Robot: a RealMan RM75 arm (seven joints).
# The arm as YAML. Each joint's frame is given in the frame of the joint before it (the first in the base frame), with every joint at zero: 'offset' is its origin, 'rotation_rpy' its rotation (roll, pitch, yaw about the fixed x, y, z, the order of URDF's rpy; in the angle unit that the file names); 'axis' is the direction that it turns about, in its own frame. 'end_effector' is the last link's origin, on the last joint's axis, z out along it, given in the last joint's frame.
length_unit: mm
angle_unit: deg
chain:
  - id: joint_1
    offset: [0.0, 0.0, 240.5]
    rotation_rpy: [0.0, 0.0, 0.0]
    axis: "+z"
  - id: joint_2
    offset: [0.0, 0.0, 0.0]
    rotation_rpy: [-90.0, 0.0, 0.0]
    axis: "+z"
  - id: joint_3
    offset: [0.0, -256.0, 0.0]
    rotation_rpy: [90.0, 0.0, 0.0]
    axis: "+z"
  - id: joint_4
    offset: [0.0, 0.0, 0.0]
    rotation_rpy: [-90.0, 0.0, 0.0]
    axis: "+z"
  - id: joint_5
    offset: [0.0, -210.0, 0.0]
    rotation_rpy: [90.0, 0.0, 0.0]
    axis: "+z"
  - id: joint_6
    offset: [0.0, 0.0, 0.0]
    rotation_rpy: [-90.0, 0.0, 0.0]
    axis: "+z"
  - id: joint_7
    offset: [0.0, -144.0, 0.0]
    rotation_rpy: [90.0, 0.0, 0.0]
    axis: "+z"
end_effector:
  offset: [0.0, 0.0, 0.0]
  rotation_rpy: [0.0, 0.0, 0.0]
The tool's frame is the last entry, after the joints.
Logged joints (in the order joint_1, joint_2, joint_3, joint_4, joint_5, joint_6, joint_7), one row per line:
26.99, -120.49, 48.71, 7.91, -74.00, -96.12, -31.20
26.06, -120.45, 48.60, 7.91, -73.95, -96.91, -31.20
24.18, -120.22, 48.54, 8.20, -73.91, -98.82, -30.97
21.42, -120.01, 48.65, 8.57, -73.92, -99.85, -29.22
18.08, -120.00, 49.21, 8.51, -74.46, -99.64, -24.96
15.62, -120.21, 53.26, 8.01, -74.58, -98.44, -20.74
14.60, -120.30, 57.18, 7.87, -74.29, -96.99, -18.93
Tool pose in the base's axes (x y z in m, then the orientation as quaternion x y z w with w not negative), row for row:
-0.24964, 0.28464, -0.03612, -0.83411, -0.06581, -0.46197, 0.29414
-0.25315, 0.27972, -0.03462, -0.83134, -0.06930, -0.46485, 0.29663
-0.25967, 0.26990, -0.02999, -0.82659, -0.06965, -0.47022, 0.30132
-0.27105, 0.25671, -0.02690, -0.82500, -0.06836, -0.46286, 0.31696
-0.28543, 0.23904, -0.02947, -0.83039, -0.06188, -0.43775, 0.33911
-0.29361, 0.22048, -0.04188, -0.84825, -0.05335, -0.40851, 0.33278
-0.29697, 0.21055, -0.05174, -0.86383, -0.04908, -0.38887, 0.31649
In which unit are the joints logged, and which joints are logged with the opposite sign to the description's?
The joints are logged in degrees. Opposite sign: joint_1, joint_5, joint_6.
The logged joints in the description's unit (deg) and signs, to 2 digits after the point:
-26.99, -120.49, 48.71, 7.91, 74.00, 96.12, -31.20
-26.06, -120.45, 48.60, 7.91, 73.95, 96.91, -31.20
-24.18, -120.22, 48.54, 8.20, 73.91, 98.82, -30.97
-21.42, -120.01, 48.65, 8.57, 73.92, 99.85, -29.22
-18.08, -120.00, 49.21, 8.51, 74.46, 99.64, -24.96
-15.62, -120.21, 53.26, 8.01, 74.58, 98.44, -20.74
-14.60, -120.30, 57.18, 7.87, 74.29, 96.99, -18.93

